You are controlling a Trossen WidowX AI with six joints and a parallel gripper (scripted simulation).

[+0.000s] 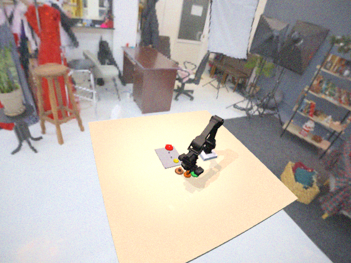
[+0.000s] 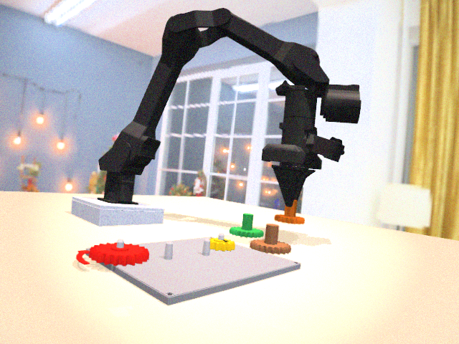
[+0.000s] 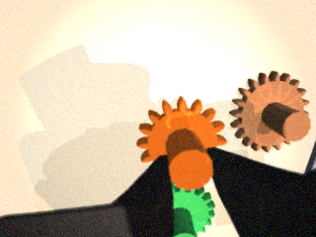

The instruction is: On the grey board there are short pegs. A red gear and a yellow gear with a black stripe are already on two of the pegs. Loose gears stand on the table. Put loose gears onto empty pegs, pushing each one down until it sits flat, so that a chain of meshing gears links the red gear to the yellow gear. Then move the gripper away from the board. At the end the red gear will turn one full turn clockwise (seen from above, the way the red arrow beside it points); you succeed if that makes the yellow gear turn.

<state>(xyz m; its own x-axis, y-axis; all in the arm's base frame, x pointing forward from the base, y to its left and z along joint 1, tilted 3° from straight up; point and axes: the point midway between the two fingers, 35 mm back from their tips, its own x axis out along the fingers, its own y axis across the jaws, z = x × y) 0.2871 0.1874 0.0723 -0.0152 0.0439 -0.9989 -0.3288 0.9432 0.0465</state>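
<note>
The red gear lies 32 cm to the right of my gripper tip and 5 cm below it. From my gripper tip the other things lie so: orange gear (1 cm below); then green gear (8 cm behind, 2 cm to the right, 5 cm below); then brown gear (2 cm ahead, 7 cm to the right, 5 cm below).
</note>
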